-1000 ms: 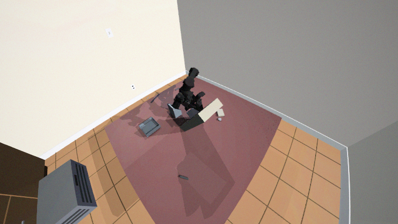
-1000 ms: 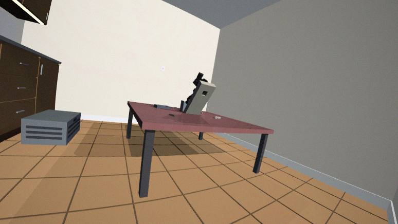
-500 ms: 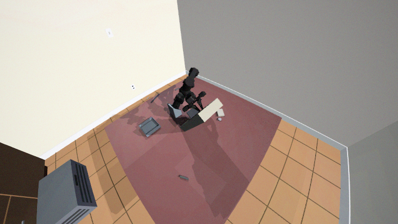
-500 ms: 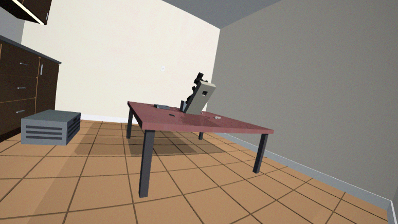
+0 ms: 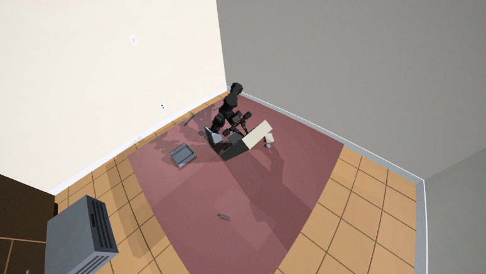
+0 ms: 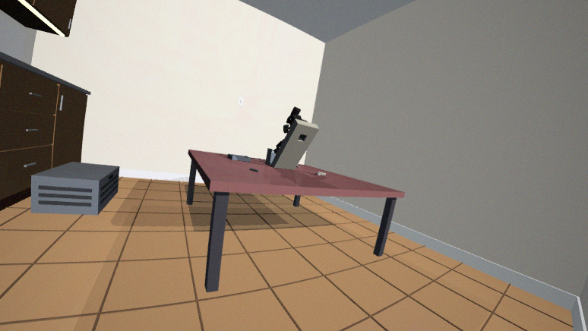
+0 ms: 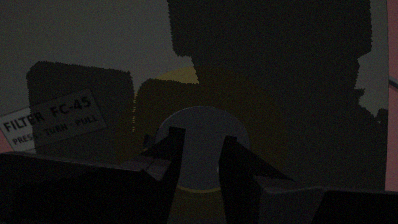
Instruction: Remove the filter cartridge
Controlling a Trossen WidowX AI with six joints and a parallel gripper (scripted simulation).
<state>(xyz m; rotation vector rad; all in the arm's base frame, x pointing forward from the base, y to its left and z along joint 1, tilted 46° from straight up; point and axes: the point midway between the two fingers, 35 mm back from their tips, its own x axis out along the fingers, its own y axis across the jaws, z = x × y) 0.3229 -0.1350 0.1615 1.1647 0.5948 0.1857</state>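
My gripper tip is now 40 cm past the grey tray, 31 cm to the left of it and 27 cm above it. From my gripper tip the other things lie so: round pale filter cartridge 1 cm below, 1 cm ahead.
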